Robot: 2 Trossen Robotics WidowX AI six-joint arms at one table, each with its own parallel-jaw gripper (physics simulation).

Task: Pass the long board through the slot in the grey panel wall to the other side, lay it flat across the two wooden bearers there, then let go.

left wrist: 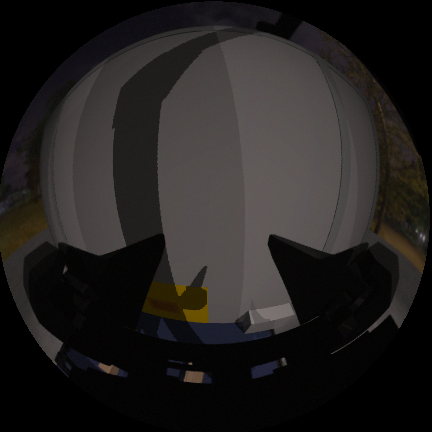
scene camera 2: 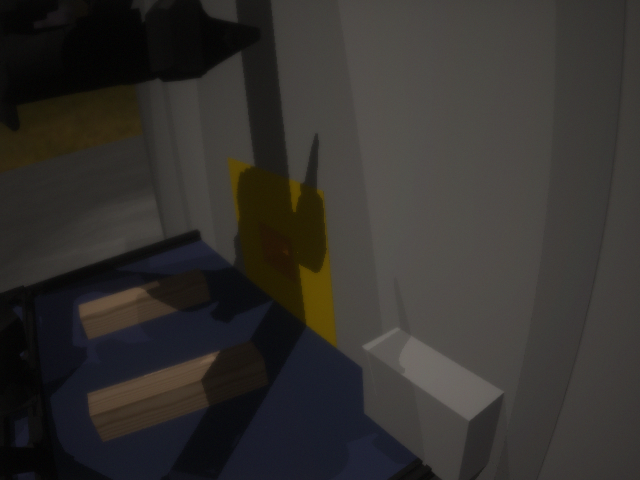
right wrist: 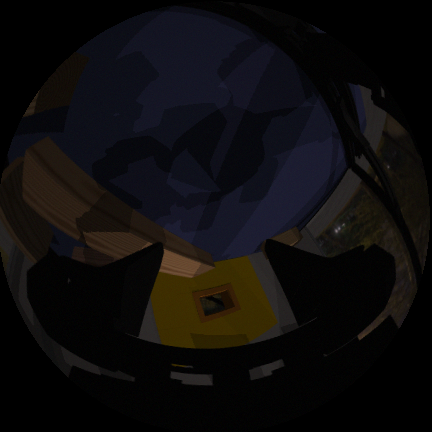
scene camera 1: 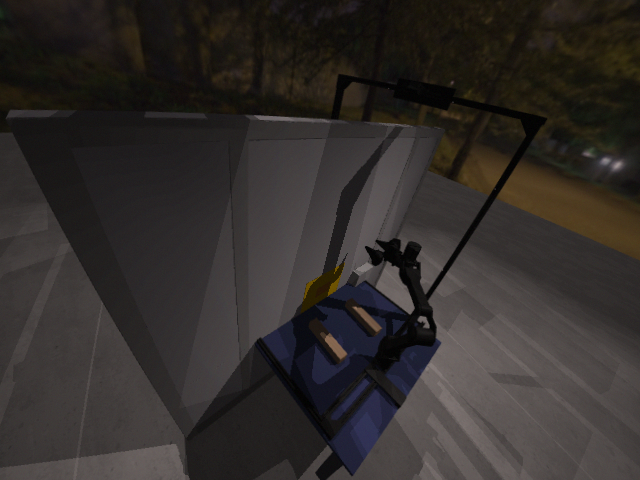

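The long board runs from the left of the right wrist view towards the yellow plate on the near side of the wall. Its end shows close to the slot, apparently outside it. My right gripper is open and empty; the board's end shows beyond its left-hand finger. Across the grey panel wall, two wooden bearers lie on the blue table. My left gripper is open and empty, raised above that table, facing the wall.
A white block stands against the wall beside the blue table. A black overhead frame stands around it. On the right arm's side, other wooden pieces lie near the board.
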